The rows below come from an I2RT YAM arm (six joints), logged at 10 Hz.
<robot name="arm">
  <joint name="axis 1" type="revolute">
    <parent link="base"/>
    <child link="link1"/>
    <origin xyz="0 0 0.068"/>
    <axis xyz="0 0 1"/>
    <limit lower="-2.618" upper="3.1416"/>
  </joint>
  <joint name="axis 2" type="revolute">
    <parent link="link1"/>
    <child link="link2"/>
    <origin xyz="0.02 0.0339 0.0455" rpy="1.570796 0 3.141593"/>
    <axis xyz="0 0 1"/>
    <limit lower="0" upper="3.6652"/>
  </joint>
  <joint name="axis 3" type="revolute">
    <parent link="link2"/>
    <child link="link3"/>
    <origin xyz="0.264 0 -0.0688" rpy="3.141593 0 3.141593"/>
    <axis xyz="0 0 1"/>
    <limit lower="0" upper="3.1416"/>
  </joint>
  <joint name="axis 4" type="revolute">
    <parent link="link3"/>
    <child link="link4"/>
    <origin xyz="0.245 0.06 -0.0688" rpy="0 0 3.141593"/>
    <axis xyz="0 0 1"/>
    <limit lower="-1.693" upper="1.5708"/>
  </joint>
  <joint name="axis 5" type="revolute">
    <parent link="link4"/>
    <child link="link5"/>
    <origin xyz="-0.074 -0.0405 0.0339" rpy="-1.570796 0 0"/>
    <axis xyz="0 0 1"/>
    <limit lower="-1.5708" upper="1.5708"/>
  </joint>
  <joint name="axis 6" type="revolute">
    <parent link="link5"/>
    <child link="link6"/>
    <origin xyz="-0.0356 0 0.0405" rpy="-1.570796 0 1.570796"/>
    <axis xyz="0 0 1"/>
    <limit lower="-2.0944" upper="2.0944"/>
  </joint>
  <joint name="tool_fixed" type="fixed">
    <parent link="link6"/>
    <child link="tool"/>
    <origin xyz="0 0 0" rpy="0 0 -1.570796"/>
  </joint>
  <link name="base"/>
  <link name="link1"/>
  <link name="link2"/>
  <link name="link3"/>
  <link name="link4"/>
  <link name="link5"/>
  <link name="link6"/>
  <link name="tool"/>
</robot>
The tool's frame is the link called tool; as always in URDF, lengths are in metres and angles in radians.
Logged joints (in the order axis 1, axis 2, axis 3, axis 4, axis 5, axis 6), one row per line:
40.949 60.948 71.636 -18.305 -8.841 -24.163
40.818 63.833 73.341 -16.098 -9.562 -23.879
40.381 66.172 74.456 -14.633 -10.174 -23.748
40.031 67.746 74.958 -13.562 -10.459 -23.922
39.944 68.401 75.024 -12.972 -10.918 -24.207
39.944 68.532 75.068 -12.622 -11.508 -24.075
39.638 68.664 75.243 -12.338 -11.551 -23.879
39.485 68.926 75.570 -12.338 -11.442 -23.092
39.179 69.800 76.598 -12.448 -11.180 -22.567
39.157 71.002 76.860 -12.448 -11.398 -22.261
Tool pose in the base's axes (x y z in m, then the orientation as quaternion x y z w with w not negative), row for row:
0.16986 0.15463 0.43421 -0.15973 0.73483 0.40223 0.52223
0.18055 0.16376 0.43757 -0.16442 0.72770 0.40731 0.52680
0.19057 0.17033 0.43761 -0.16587 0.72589 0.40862 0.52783
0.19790 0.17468 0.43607 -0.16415 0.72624 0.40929 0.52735
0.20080 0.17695 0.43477 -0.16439 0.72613 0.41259 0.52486
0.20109 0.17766 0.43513 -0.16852 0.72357 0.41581 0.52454
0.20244 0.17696 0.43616 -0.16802 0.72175 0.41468 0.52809
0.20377 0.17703 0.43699 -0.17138 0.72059 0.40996 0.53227
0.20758 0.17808 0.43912 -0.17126 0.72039 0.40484 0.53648
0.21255 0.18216 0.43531 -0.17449 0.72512 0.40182 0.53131
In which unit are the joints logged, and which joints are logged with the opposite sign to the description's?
The joints are logged in degrees. Opposite sign: axis 6.
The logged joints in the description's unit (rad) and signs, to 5 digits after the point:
0.71469 1.06374 1.25028 -0.31948 -0.15430 0.42172
0.71241 1.11410 1.28004 -0.28096 -0.16689 0.41677
0.70478 1.15492 1.29950 -0.25539 -0.17757 0.41448
0.69867 1.18239 1.30826 -0.23670 -0.18254 0.41752
0.69715 1.19382 1.30942 -0.22640 -0.19056 0.42249
0.69715 1.19611 1.31018 -0.22030 -0.20085 0.42019
0.69181 1.19841 1.31324 -0.21534 -0.20160 0.41677
0.68914 1.20299 1.31895 -0.21534 -0.19970 0.40303
0.68380 1.21824 1.33689 -0.21726 -0.19513 0.39387
0.68342 1.23922 1.34146 -0.21726 -0.19893 0.38853

